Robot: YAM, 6 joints.
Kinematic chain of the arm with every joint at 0, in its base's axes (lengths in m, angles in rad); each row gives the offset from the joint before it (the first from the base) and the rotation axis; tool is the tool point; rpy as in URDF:
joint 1: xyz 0 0 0.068 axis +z
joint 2: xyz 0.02 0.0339 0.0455 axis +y
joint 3: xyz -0.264 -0.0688 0 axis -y
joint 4: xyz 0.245 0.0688 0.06 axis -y
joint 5: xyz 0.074 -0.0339 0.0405 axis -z
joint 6: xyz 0.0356 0 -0.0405 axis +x
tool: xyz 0 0 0 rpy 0 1.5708 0
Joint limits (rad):
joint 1: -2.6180..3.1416
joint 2: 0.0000..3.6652
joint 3: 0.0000..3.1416
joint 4: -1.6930..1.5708
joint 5: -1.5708..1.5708
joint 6: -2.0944..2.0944
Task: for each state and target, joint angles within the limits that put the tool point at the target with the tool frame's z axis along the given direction. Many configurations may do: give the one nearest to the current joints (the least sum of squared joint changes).
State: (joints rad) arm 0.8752 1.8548 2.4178 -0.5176 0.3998 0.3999
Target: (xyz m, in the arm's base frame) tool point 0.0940 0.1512 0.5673 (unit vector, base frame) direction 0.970 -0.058 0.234
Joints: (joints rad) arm 1.2008 1.1441 1.5875 0.2243 1.1831 0.3999
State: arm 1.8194 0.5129 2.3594 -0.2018 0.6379 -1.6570
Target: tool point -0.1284 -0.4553 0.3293 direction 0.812 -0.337 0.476
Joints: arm 1.2298 0.0019 2.3862 -0.7171 1.0720 -1.6570
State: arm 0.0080 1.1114 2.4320 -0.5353 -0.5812 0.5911
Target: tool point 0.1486 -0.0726 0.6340 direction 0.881 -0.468 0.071
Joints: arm -0.4452 1.5496 2.7143 -1.0935 0.0430 0.5911
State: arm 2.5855 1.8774 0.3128 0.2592 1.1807 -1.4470
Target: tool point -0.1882 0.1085 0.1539 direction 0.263 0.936 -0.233
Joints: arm 2.7780 1.4086 0.5680 -0.3726 1.3194 -1.4470
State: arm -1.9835 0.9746 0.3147 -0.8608 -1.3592 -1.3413
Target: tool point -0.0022 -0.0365 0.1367 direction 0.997 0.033 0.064
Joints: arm -2.3566 1.7529 0.1789 -1.6552 -0.7500 -1.3413
